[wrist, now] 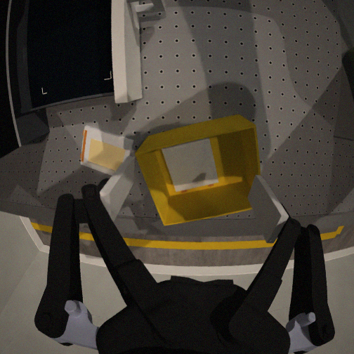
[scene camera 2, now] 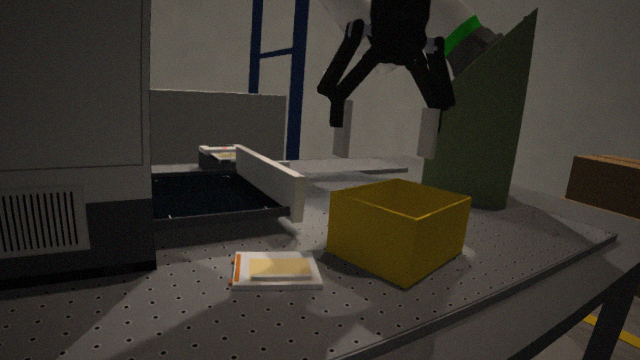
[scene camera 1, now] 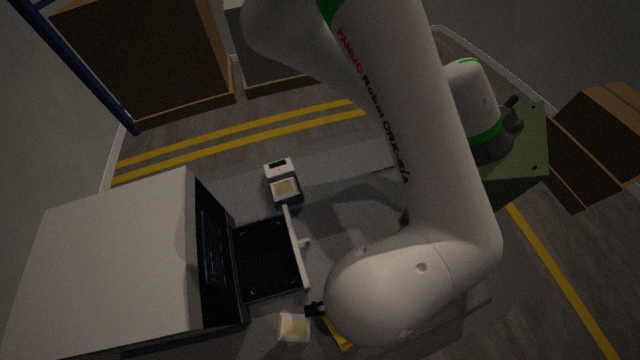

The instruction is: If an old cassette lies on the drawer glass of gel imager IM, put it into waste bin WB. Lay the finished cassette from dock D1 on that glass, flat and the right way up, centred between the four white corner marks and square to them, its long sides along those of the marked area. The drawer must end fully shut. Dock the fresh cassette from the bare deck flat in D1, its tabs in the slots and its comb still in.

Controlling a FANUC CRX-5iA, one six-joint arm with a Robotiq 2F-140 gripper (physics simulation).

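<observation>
My gripper (scene camera 2: 384, 151) (wrist: 194, 178) is open and empty above the yellow waste bin (scene camera 1: 338, 336) (scene camera 2: 372, 235) (wrist: 200, 131). In the wrist view a cassette (wrist: 192, 162) lies inside the bin, plain pale face up, orange tabs toward the lower wall. The drawer glass (scene camera 1: 267, 260) (scene camera 2: 210, 195) (wrist: 70, 45) is bare where it shows, and the drawer stands open. The finished cassette (scene camera 1: 285, 188) (scene camera 2: 223, 156) sits in dock D1 (scene camera 1: 278, 168) (scene camera 2: 207, 161). The fresh cassette (scene camera 1: 294, 327) (scene camera 2: 277, 271) (wrist: 106, 151) lies flat on the deck, its orange strip toward the imager side.
The gel imager (scene camera 1: 115, 260) (scene camera 2: 70, 100) stands beside the bin and fresh cassette. Its drawer front (scene camera 1: 296, 247) (scene camera 2: 270, 175) (wrist: 126, 55) stands up with a handle on the outside. The green robot pedestal (scene camera 1: 525, 145) (scene camera 2: 480, 135) is behind the bin in scene camera 2.
</observation>
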